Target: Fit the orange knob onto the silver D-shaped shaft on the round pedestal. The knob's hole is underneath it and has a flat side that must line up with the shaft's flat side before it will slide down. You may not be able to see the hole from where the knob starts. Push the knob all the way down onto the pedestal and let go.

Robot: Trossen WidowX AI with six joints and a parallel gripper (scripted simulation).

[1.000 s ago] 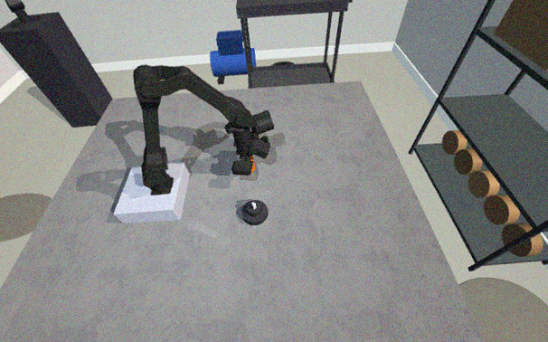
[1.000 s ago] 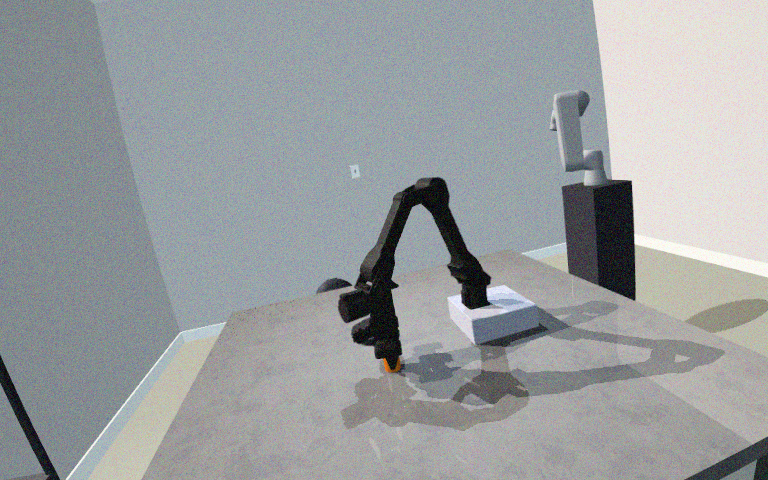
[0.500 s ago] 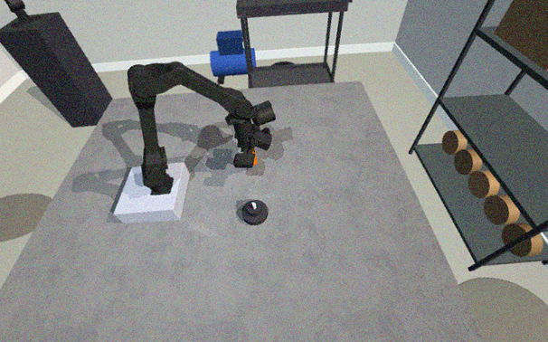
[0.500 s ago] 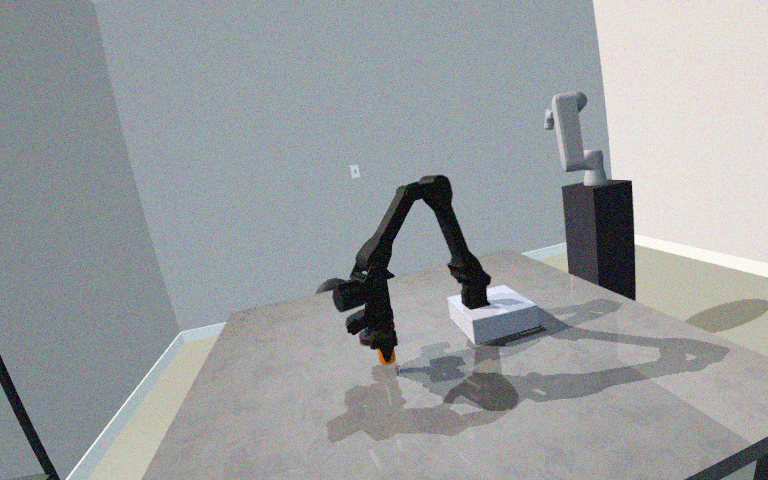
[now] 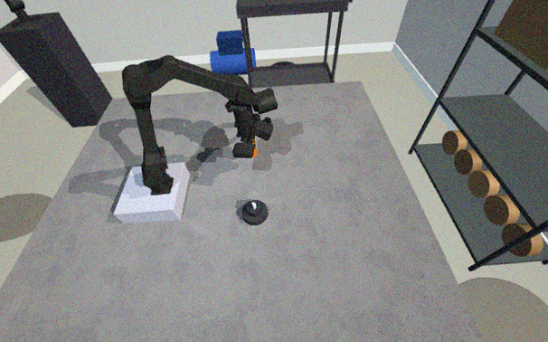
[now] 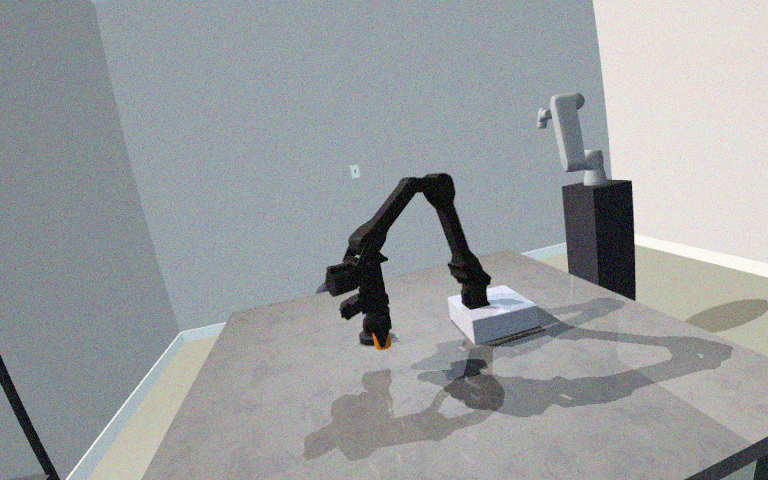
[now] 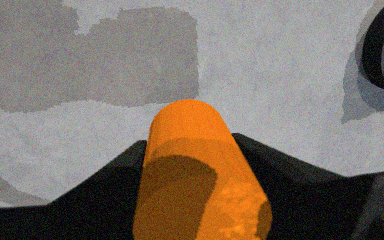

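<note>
Now: gripper tip 20 cm to the left of the round black pedestal and 5 cm above it. Round my gripper tip: orange knob: 4 cm above.
</note>
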